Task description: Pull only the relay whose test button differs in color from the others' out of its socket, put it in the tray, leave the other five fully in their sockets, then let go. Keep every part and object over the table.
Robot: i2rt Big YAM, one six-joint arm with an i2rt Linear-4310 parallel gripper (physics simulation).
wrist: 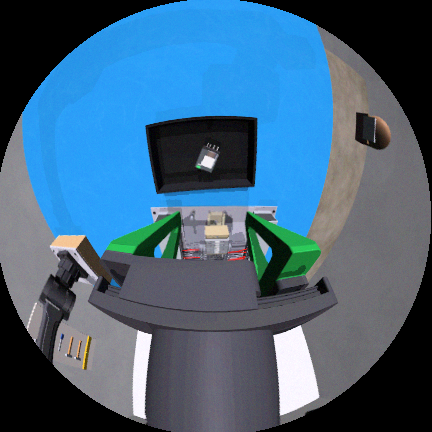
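Pixels of known places: gripper, fingertip midpoint: [212, 216]; arm's base at its link origin: [72, 262].
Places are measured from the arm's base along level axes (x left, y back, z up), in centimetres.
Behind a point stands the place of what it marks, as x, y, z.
Observation:
A relay [207, 158] @(16.4, -49.9, -3.9) with a clear case, a white label and a green test button lies on its side in the black tray [152, 160] @(18.3, -41.7, -2.9), its metal pins toward the tray's far side. My gripper [212, 216] @(12.9, -49.4, 7.1) is open and empty, with its green fingers apart on the near side of the tray, over the grey socket panel [263, 210] @(3.7, -59.7, -5.8). Between the fingers a beige socket part [216, 231] @(2.6, -49.1, -3.3) and red wires [237, 255] @(-9.4, -53.3, -6.1) show. The gripper body hides the near part of the panel, so the other relays and their buttons cannot be made out.
The tray stands on the blue table top [200, 75] @(31.1, -51.4, -6.3), beyond the panel. A wooden block on a black stand [70, 245] @(6.3, -6.1, -1.3) is at the left. A brown rounded object with a dark plate [375, 131] is at the far right. Tools [75, 347] show at the lower left.

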